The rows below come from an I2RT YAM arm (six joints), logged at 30 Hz.
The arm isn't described. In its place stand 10 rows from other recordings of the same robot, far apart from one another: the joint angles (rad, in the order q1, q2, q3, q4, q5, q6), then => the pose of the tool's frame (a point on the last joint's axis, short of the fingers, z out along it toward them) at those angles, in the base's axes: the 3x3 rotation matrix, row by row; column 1 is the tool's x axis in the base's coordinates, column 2 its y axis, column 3 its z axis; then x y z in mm.
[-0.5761 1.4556 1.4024 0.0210 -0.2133 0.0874] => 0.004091 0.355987 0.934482; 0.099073 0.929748 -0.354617; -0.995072 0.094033 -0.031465; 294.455 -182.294 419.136
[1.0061 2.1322 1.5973 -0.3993 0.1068 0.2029] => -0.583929 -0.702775 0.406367; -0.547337 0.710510 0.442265; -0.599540 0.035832 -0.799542; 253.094 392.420 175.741
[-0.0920 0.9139 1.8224 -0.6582 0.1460 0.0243] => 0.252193 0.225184 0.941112; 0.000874 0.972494 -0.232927; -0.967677 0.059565 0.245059; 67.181 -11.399 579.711
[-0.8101 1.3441 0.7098 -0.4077 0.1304 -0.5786] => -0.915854 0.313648 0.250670; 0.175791 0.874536 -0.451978; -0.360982 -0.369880 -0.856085; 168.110 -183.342 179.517
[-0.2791 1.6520 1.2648 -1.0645 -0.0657 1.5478] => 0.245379 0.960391 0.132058; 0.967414 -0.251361 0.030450; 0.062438 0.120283 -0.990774; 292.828 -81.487 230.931
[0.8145 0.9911 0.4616 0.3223 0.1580 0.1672] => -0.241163 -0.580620 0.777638; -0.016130 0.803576 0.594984; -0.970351 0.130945 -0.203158; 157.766 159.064 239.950
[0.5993 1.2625 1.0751 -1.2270 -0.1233 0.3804] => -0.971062 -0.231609 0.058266; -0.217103 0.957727 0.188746; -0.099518 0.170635 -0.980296; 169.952 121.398 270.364
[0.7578 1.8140 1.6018 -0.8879 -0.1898 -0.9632] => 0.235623 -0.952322 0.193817; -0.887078 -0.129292 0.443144; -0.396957 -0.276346 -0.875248; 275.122 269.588 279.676
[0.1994 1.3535 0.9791 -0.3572 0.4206 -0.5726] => -0.613762 -0.256469 0.746672; -0.628627 0.730922 -0.265671; -0.477623 -0.632437 -0.609836; 289.387 43.652 266.391
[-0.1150 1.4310 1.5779 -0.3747 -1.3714 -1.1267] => 0.739635 -0.600356 0.304159; -0.265488 0.155015 0.951570; -0.618431 -0.784565 -0.044733; 297.799 0.728 451.836
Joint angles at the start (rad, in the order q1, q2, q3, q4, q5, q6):
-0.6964, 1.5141, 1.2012, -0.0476, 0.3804, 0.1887
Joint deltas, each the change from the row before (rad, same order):
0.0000, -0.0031, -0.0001, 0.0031, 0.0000, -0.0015
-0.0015, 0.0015, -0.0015, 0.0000, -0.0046, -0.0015
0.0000, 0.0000, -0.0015, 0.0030, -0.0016, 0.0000
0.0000, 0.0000, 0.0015, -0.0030, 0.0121, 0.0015
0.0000, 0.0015, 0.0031, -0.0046, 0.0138, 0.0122
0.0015, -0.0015, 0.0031, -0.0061, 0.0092, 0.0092
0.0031, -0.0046, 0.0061, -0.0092, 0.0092, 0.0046
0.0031, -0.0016, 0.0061, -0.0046, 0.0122, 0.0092
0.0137, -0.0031, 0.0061, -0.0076, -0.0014, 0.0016
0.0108, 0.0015, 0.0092, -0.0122, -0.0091, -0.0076
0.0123, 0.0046, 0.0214, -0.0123, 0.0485, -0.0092
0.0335, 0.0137, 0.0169, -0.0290, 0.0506, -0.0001
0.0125, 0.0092, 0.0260, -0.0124, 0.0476, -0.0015
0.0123, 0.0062, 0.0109, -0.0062, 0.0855, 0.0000
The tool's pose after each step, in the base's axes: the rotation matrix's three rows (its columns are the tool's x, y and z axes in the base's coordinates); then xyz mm. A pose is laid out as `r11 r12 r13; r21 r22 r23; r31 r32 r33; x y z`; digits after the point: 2 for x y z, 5 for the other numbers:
-0.10101 0.89722 0.42988; 0.30971 0.43898 -0.84343; -0.94545 0.04795 -0.32222; 264.82 -238.66 322.30
-0.10443 0.89589 0.43184; 0.31174 0.44182 -0.84120; -0.94441 0.04678 -0.32543; 264.78 -239.13 321.25
-0.10347 0.89515 0.43359; 0.31108 0.44318 -0.84072; -0.94473 0.04789 -0.32432; 264.85 -239.12 321.02
-0.10225 0.90045 0.42277; 0.31076 0.43264 -0.84632; -0.94497 0.04484 -0.32406; 264.46 -239.31 321.30
-0.09229 0.90739 0.41004; 0.31551 0.41723 -0.85227; -0.94442 0.05072 -0.32480; 264.27 -239.74 321.49
-0.08473 0.91130 0.40292; 0.31849 0.40793 -0.85566; -0.94413 0.05583 -0.32481; 264.06 -239.26 322.52
-0.07966 0.91396 0.39790; 0.31754 0.40164 -0.85898; -0.94489 0.05793 -0.32221; 263.75 -237.96 325.34
-0.06892 0.91797 0.39062; 0.31682 0.39142 -0.86395; -0.94598 0.06422 -0.31781; 263.95 -237.21 327.62
-0.07073 0.91200 0.40404; 0.31581 0.40469 -0.85819; -0.94618 0.06690 -0.31665; 266.70 -233.14 330.04
-0.08520 0.90350 0.42004; 0.31616 0.42430 -0.84854; -0.94487 0.06051 -0.32180; 269.72 -230.27 331.51
-0.08986 0.91665 0.38945; 0.29994 0.39778 -0.86706; -0.94972 0.03890 -0.31069; 272.20 -228.65 336.53
-0.11577 0.92278 0.36752; 0.30195 0.38519 -0.87204; -0.94627 0.01002 -0.32323; 280.29 -221.77 335.31
-0.11400 0.93439 0.33752; 0.28897 0.35623 -0.88859; -0.95053 -0.00377 -0.31062; 283.69 -220.46 340.40
-0.11332 0.95586 0.27109; 0.27262 0.29229 -0.91665; -0.95542 -0.02997 -0.29371; 284.94 -218.99 342.15

